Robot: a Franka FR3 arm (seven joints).
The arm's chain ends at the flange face. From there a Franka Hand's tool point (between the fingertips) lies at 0.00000 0.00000 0.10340 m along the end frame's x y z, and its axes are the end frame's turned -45 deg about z.
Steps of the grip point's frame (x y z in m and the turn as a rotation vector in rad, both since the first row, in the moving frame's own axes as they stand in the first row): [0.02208, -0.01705, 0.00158, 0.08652, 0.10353, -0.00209]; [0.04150, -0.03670, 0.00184, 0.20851, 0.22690, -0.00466]
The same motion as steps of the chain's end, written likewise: [0.00233, -0.01381, 0.00252, 0.13439, 0.01203, -0.00209]; [0.00214, -0.02396, 0.00671, 0.30788, 0.01300, -0.00466]
